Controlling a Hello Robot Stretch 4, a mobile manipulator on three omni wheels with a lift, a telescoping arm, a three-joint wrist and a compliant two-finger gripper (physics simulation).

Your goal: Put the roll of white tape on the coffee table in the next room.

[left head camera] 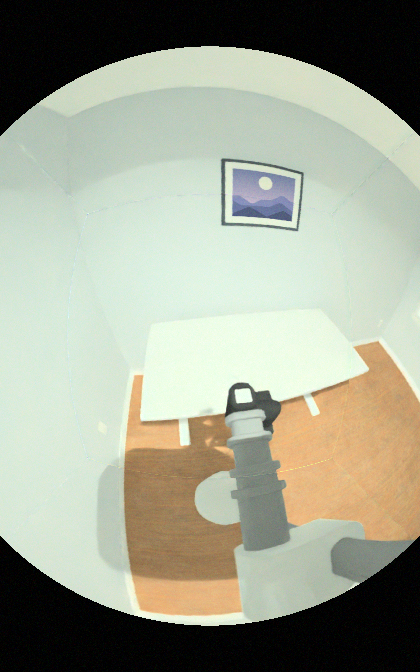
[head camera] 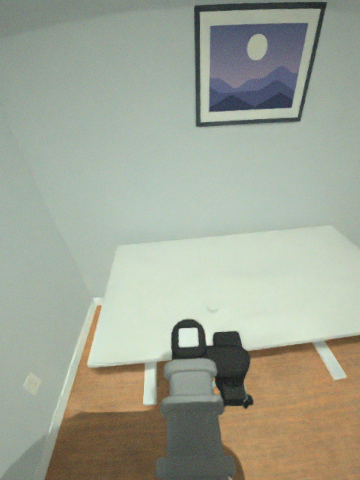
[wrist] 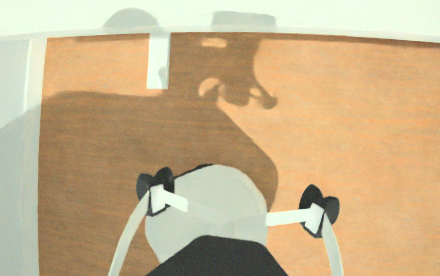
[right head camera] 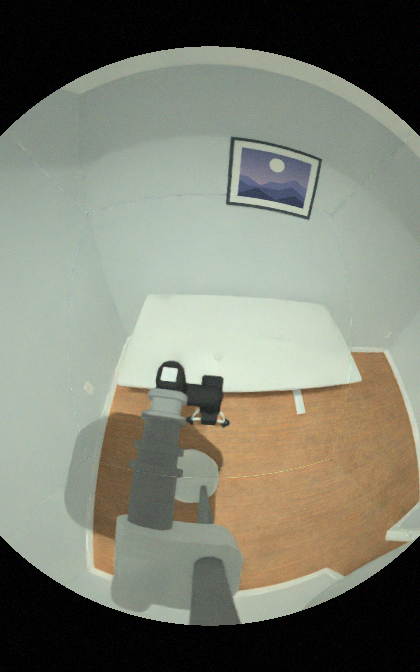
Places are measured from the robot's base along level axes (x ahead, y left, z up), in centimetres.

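Pixels of known places: gripper, fingertip midpoint: [wrist: 236, 192].
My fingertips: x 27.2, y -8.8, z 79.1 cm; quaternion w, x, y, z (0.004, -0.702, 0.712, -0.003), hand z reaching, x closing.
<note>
Behind a point stands the place of what it marks.
The roll of white tape [head camera: 212, 308] {z 71.7, x 64.8, y -11.4 cm} [right head camera: 217, 357] appears as a small pale round shape on the white table [head camera: 280, 270] {z 69.3, x 87.9, y -52.7 cm} [left head camera: 200, 345] [right head camera: 250, 325] [wrist: 350, 17] {z 69.3, x 48.7, y -21.0 cm}, towards the table's front edge. It is faint against the white top. My gripper [wrist: 236, 192] {z 79.1, x 27.2, y -8.8 cm} [right head camera: 208, 422] is open, with its two dark fingertips well apart and nothing between them. It points down over the wooden floor, on the near side of the table's front edge. In the left head view the arm and wrist hide the fingers. The coffee table does not show in these views.
A wall [head camera: 30, 250] {z 87.7, x 95.3, y 84.2 cm} [left head camera: 40, 350] runs close along the left side. A framed picture [head camera: 257, 75] {z 157.3, x 127.7, y -38.9 cm} [left head camera: 263, 195] [right head camera: 274, 177] hangs on the wall behind the table. White table feet [head camera: 330, 360] [wrist: 158, 65] rest on the floor. My round pale base [left head camera: 215, 500] [right head camera: 197, 475] shows below the arm.
</note>
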